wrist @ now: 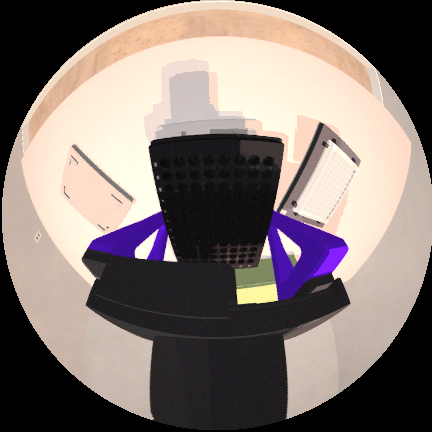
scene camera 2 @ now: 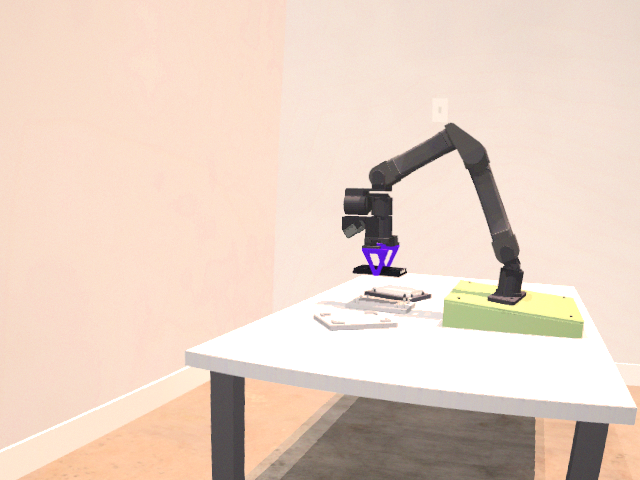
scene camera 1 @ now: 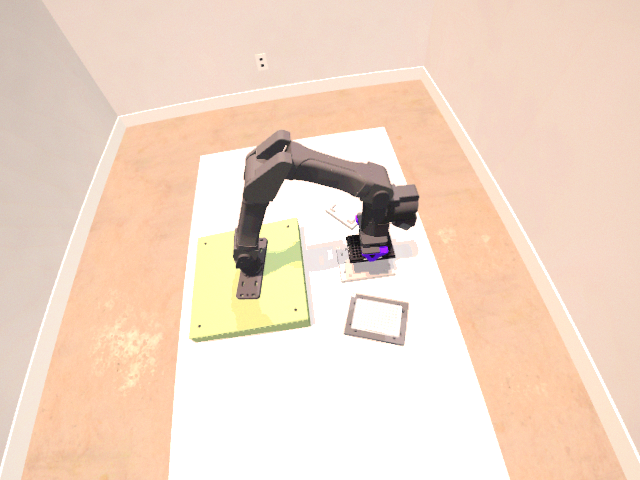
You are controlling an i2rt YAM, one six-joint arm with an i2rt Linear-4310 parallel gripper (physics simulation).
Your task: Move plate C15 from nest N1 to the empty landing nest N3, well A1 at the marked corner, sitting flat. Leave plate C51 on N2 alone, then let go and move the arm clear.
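Observation:
The black well plate C15 (scene camera 1: 354,248) (scene camera 2: 392,271) (wrist: 217,200) hangs roughly level in my gripper (scene camera 1: 373,253) (scene camera 2: 376,269) (wrist: 217,214), whose purple fingers are shut on its two long sides. It is in the air above the pale middle nest N3 (scene camera 1: 361,277) (scene camera 2: 392,307) (wrist: 205,128), clearly apart from it and hiding much of it in the wrist view. White plate C51 (scene camera 1: 377,317) (scene camera 2: 397,290) (wrist: 330,185) sits on the dark grey nest N2 (scene camera 1: 353,333) (scene camera 2: 421,296) (wrist: 311,162). The pale nest N1 (scene camera 1: 341,215) (scene camera 2: 356,320) (wrist: 97,190) holds no plate. A1 and the corner mark are unreadable.
The arm stands on a yellow-green base block (scene camera 1: 222,289) (scene camera 2: 511,326) on the white table (scene camera 1: 310,413) (scene camera 2: 439,361). N1 and N2 lie on opposite sides of N3. The arm's shadow falls across the table between the block and N3.

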